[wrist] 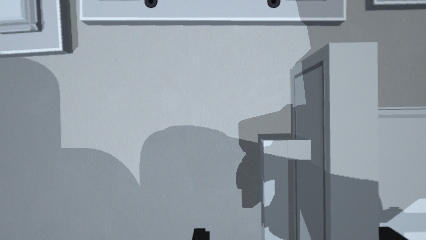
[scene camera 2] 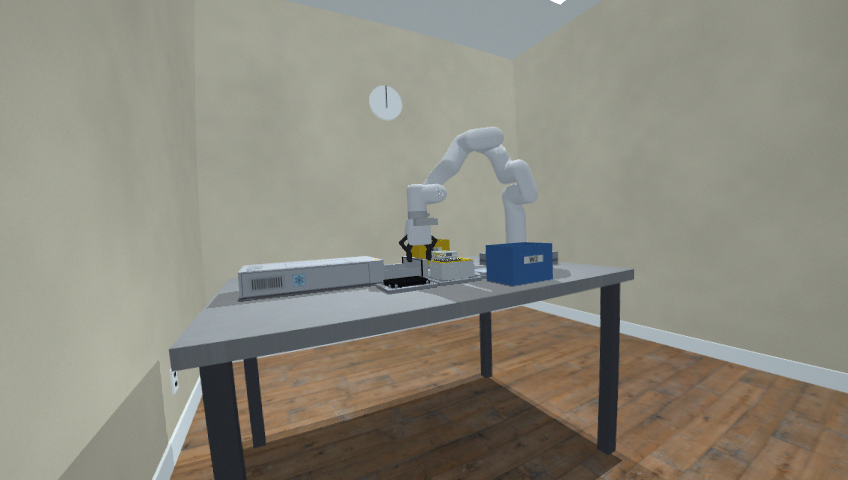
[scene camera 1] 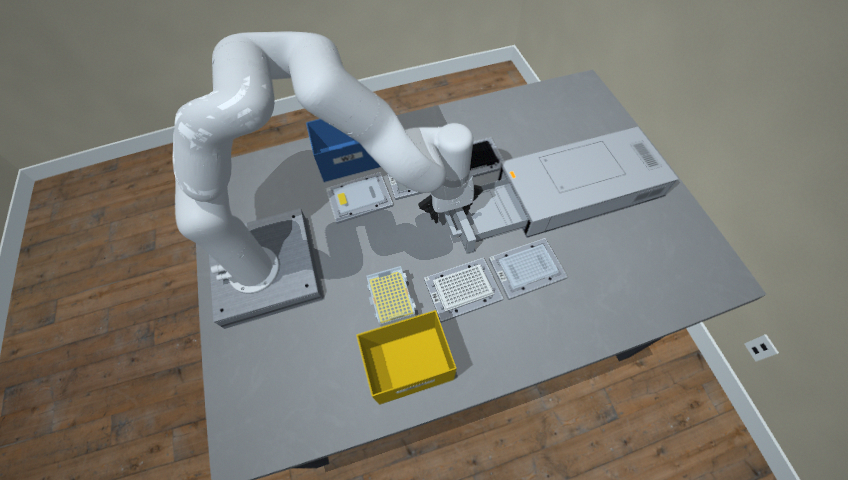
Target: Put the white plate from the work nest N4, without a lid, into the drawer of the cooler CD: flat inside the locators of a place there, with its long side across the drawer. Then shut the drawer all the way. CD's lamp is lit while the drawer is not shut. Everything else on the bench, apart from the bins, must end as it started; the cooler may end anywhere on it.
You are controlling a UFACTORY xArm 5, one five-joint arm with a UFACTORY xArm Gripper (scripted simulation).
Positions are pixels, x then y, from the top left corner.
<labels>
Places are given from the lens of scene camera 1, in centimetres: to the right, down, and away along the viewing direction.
white well plate (scene camera 1: 449,287): 6, 12, 100
grey cooler (scene camera 1: 557,187): 35, -14, 107
blue bin (scene camera 1: 337,155): -24, -23, 113
yellow bin (scene camera 1: 414,352): -2, 26, 95
The marked spots on the grey cooler and the white well plate are 39 cm apart.
</labels>
